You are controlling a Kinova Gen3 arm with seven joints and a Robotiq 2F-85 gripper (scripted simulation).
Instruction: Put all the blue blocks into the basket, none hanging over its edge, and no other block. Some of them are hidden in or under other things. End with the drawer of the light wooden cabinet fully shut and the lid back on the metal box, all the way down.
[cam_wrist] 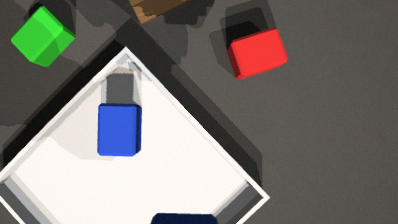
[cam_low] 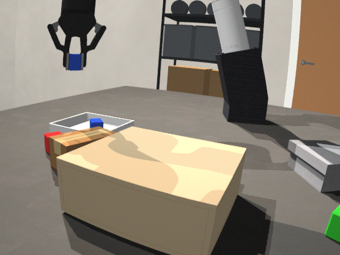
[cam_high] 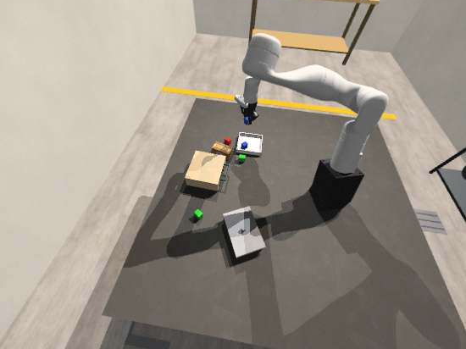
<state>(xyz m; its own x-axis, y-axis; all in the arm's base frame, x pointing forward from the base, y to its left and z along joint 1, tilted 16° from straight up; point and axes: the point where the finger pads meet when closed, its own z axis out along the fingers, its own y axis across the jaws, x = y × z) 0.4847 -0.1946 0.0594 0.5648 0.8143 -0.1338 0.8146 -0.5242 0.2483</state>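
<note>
Now: the basket 15 cm below my hand, 4 cm behind it and 3 cm to the left of it. Also, from my hand: red block: 15 cm below, 10 cm ahead, 6 cm to the left; then brown box: 15 cm to the left, 13 cm below, 10 cm ahead; then drawer: 31 cm to the left, 13 cm below, 10 cm ahead.
</note>
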